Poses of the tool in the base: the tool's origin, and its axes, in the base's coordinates. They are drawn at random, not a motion.
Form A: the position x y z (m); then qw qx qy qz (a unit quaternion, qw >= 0).
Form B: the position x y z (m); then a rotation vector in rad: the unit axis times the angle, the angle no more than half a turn. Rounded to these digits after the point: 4 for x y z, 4 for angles.
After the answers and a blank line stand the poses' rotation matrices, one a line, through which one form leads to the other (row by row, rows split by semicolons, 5 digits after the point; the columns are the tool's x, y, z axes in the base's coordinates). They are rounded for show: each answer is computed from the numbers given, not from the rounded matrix.
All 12 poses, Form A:
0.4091 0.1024 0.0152 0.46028 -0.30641 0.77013 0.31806
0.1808 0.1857 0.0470 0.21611 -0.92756 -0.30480 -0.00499
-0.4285 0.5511 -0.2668 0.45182 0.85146 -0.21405 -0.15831
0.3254 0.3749 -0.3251 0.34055 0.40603 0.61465 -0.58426
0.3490 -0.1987 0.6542 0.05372 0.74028 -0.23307 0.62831
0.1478 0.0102 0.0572 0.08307 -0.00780 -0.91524 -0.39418
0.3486 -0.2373 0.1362 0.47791 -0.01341 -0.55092 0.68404
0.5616 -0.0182 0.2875 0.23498 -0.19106 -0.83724 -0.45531
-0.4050 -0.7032 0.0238 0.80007 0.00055 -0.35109 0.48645
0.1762 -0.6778 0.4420 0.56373 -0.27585 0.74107 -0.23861
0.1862 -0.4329 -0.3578 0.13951 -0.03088 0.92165 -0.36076
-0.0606 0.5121 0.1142 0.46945 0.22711 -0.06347 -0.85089
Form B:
0.4091 0.1024 0.0152 -0.7541 1.8954 0.7828
0.1808 0.1857 0.0470 -2.5707 -0.8447 -0.0138
-0.4285 0.5511 -0.2668 2.1036 -0.5288 -0.3911
0.3254 0.3749 -0.3251 1.0565 1.5994 -1.5203
0.3490 -0.1987 0.6542 2.2493 -0.7082 1.9091
0.1478 0.0102 0.0572 -0.0233 -2.7325 -1.1769
0.3486 -0.2373 0.1362 -0.0327 -1.3453 1.6704
0.5616 -0.0182 0.2875 -0.5243 -2.2974 -1.2494
-0.4050 -0.7032 0.0238 0.0012 -0.7531 1.0434
0.1762 -0.6778 0.4420 -0.6492 1.7440 -0.5615
0.1862 -0.4329 -0.3578 -0.0892 2.6635 -1.0426
-0.0606 0.5121 0.1142 0.5567 -0.1556 -2.0856

-0.38851 -0.76474 0.51403; -0.17916 0.60990 0.77196; -0.90386 0.20782 -0.37396
0.81414 0.56760 -0.12248; 0.56328 -0.72079 0.40395; 0.14100 -0.39787 -0.90654
0.85824 -0.22145 -0.46301; -0.50756 -0.50009 -0.70164; -0.07616 0.83718 -0.54160
-0.43832 0.89708 -0.05582; 0.10119 -0.01245 -0.99479; -0.89310 -0.44169 -0.08532
0.10181 -0.41258 0.90521; -0.27757 -0.88558 -0.37242; 0.95530 -0.21335 -0.20468
-0.98608 0.07977 -0.14591; -0.05121 0.68912 0.72283; 0.15821 0.72024 -0.67544
-0.54285 -0.63904 -0.54493; 0.66859 0.06382 -0.74088; 0.50823 -0.76652 0.39262
-0.81656 0.53390 -0.21949; 0.10595 0.51238 0.85220; 0.56745 0.67262 -0.47495
0.28021 -0.77877 -0.56125; 0.77799 0.52674 -0.34245; 0.56232 -0.34069 0.75347
-0.21223 -0.13982 0.96716; -0.67787 0.73395 -0.04264; -0.70388 -0.66466 -0.25055
-0.95917 0.04374 0.27944; -0.15758 0.73780 -0.65637; -0.23488 -0.67360 -0.70078
-0.45608 0.77007 -0.44608; -0.82773 -0.55118 -0.10522; -0.32690 0.32124 0.88879

